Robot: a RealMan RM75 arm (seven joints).
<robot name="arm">
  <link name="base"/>
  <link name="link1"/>
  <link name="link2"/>
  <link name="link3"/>
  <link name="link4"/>
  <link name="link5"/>
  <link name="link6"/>
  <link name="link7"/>
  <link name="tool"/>
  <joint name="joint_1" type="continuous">
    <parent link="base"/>
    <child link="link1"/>
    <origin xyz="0 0 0.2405"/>
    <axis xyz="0 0 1"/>
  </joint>
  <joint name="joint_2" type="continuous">
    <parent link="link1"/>
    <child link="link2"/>
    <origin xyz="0 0 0"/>
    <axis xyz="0 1 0"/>
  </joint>
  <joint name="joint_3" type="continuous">
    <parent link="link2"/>
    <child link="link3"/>
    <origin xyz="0 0 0.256"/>
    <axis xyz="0 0 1"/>
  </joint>
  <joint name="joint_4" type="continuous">
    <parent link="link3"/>
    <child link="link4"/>
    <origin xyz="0 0 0"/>
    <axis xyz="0 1 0"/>
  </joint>
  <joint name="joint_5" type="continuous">
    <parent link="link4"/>
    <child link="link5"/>
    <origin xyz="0 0 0.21"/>
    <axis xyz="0 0 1"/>
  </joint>
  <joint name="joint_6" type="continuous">
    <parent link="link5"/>
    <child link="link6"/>
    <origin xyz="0 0 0"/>
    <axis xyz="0 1 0"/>
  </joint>
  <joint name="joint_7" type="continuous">
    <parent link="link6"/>
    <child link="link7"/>
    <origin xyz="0 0 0.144"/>
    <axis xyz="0 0 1"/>
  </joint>
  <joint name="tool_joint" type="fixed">
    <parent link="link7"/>
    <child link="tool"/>
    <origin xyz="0 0 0"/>
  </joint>
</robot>
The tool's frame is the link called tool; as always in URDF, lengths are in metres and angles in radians. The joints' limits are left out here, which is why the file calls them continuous.
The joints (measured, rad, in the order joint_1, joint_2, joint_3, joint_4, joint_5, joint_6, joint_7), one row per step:
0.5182, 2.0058, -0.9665, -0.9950, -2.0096, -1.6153, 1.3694
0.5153, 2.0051, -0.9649, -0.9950, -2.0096, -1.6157, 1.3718
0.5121, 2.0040, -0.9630, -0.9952, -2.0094, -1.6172, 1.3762
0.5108, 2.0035, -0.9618, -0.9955, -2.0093, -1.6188, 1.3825
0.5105, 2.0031, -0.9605, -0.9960, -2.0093, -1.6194, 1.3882
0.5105, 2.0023, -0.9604, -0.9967, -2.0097, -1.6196, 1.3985
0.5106, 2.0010, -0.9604, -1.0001, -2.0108, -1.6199, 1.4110
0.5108, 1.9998, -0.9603, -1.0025, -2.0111, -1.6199, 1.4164
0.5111, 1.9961, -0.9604, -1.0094, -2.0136, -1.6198, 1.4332
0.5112, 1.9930, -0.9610, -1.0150, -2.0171, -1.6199, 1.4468
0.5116, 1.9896, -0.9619, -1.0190, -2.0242, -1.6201, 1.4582
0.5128, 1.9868, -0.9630, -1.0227, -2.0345, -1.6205, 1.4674
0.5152, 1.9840, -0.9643, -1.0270, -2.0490, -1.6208, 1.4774
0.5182, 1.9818, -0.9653, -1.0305, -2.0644, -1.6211, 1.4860
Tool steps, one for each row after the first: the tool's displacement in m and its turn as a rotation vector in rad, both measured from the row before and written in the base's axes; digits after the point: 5 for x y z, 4 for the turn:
0.00119, -0.00054, 0.00052, 0.0007, 0.0007, -0.0058
0.00128, -0.00068, 0.00073, -0.0001, 0.0013, -0.0076
0.00048, -0.00037, 0.00040, -0.0014, 0.0018, -0.0071
0.00015, 0.00001, 0.00042, -0.0003, 0.0014, -0.0057
0.00009, 0.00010, 0.00039, -0.0016, 0.0011, -0.0094
-0.00015, 0.00032, 0.00091, -0.0006, -0.0005, -0.0094
-0.00015, 0.00033, 0.00079, 0.0009, -0.0009, -0.0033
-0.00010, 0.00085, 0.00223, 0.0017, -0.0041, -0.0111
0.00014, 0.00056, 0.00170, 0.0006, -0.0050, -0.0092
0.00078, 0.00041, 0.00142, -0.0009, -0.0087, -0.0087
0.00087, 0.00039, 0.00103, -0.0019, -0.0117, -0.0067
0.00094, 0.00060, 0.00098, -0.0026, -0.0158, -0.0068
0.00089, 0.00063, 0.00071, -0.0028, -0.0160, -0.0059

